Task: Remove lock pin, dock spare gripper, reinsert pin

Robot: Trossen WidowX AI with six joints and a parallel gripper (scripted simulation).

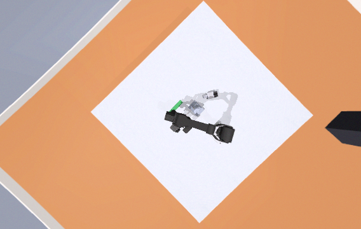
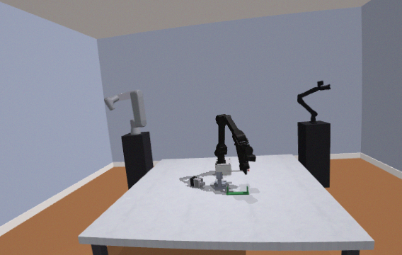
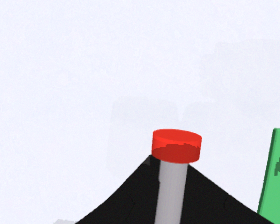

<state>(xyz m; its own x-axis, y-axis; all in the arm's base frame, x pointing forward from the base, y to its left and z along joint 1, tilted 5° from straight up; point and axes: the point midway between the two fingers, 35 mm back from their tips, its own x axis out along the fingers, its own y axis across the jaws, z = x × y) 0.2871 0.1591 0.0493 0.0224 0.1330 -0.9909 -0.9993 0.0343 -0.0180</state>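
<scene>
My gripper tip is now 10 cm short of the green strip, 7 cm to the left of it and 6 cm above it. Round my gripper tip: spare gripper: 33 cm to the right, 6 cm below, 4 cm behind; bluish-grey socket: 17 cm to the right, 3 cm below, 1 cm behind.
</scene>
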